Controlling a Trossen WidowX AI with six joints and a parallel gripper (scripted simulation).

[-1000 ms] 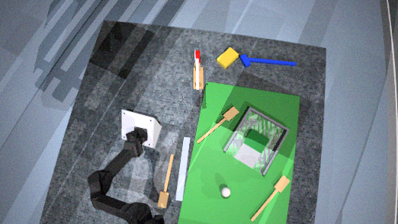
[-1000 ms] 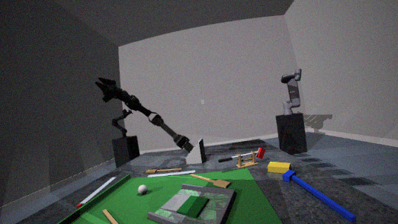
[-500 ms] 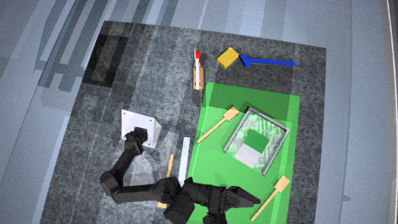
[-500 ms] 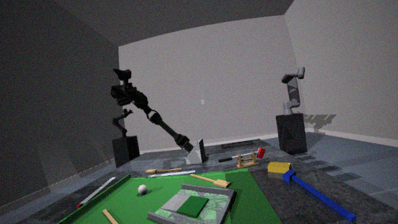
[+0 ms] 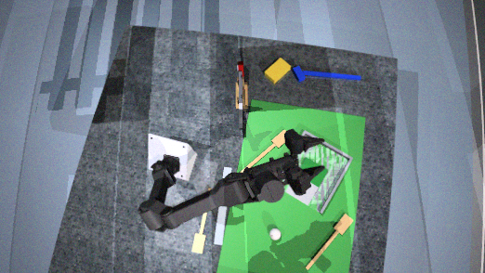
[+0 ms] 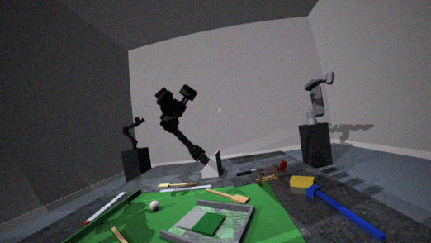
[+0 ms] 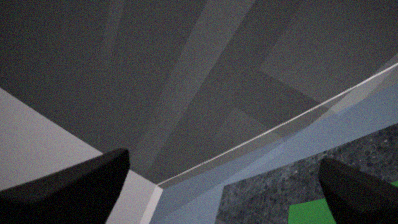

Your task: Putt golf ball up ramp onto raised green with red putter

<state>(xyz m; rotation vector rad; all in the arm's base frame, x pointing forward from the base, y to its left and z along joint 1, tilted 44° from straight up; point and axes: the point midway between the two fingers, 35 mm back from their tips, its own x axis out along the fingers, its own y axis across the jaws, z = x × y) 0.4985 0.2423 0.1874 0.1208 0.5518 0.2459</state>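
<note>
Right now the red putter is 35 cm below my gripper tip, 33 cm behind it and 28 cm to the left of it. Round my gripper tip: white golf ball (39 cm below, 23 cm to the right, 8 cm behind); wooden rack (38 cm below, 33 cm behind, 30 cm to the left); green mat (41 cm below, 7 cm to the right, 3 cm behind).
</note>
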